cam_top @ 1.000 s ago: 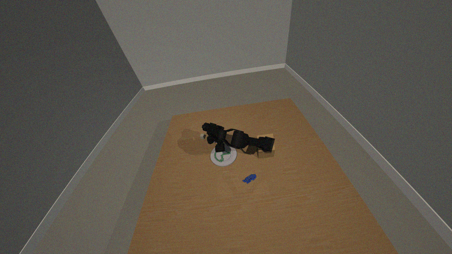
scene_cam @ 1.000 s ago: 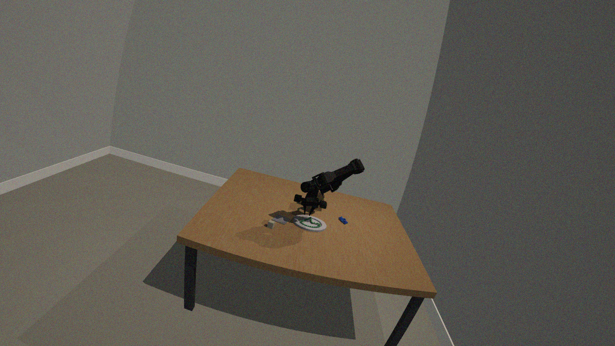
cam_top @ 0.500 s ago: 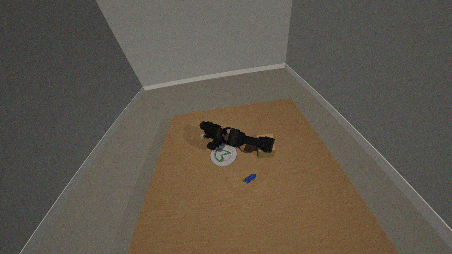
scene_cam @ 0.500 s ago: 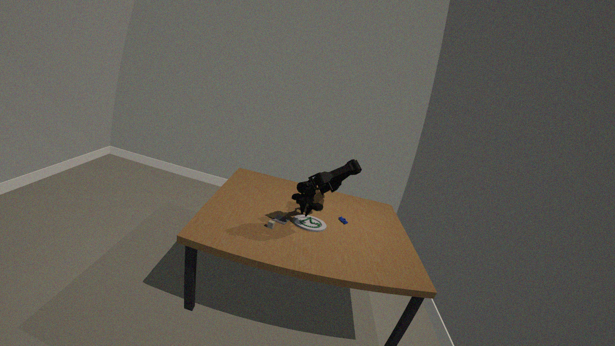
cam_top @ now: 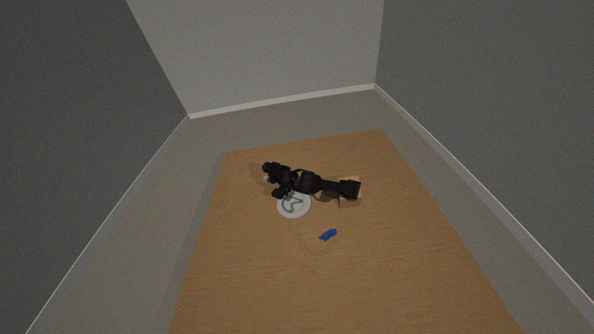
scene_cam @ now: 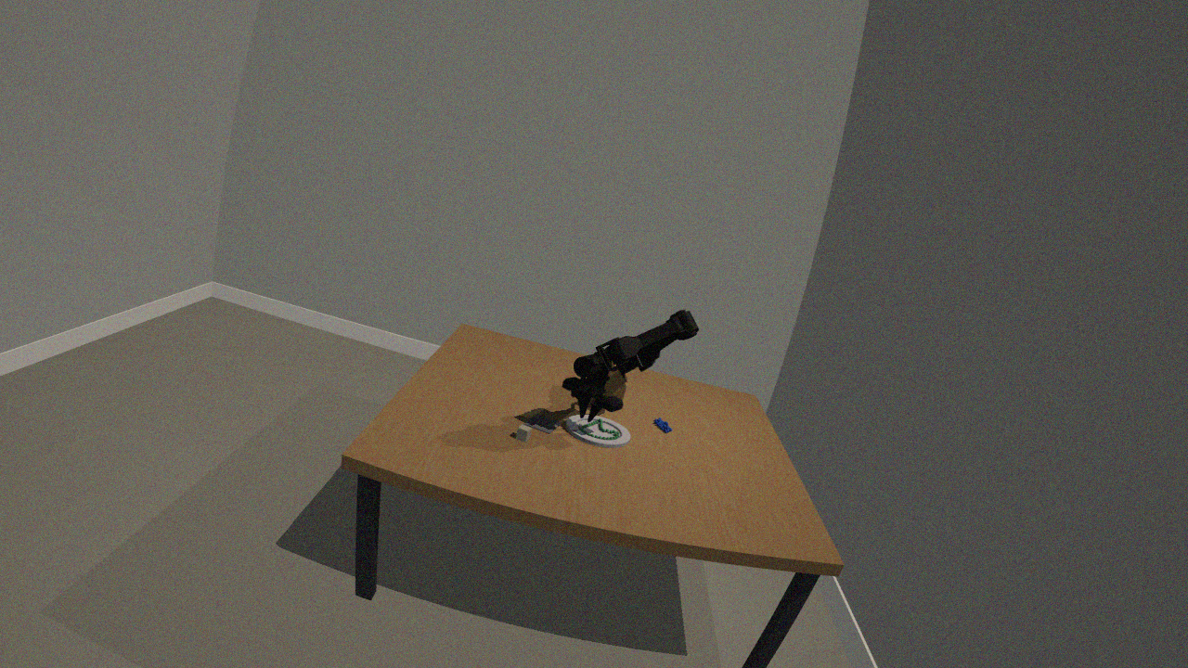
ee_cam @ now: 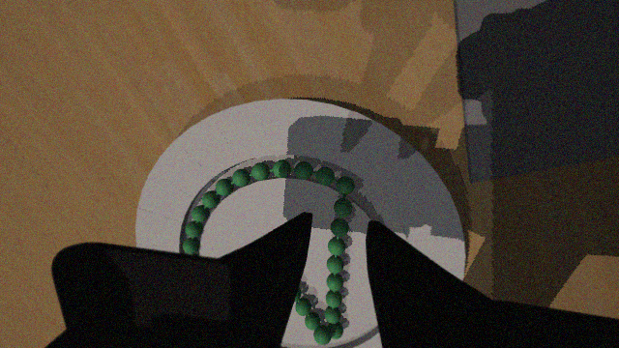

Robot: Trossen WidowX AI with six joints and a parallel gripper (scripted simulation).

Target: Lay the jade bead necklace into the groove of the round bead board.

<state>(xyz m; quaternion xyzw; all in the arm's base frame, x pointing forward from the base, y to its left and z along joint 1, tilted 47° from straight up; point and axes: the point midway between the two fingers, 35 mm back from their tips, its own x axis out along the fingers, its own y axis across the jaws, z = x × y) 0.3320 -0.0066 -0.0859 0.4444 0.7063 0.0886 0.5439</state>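
The round bead board lies 30 mm behind my gripper tip, 50 mm to the left of it and 30 mm below it. Also, from my gripper tip: pale block 150 mm ahead, 160 mm to the right, 20 mm below; then flat grey plate 20 mm ahead, 120 mm to the right, 40 mm below.
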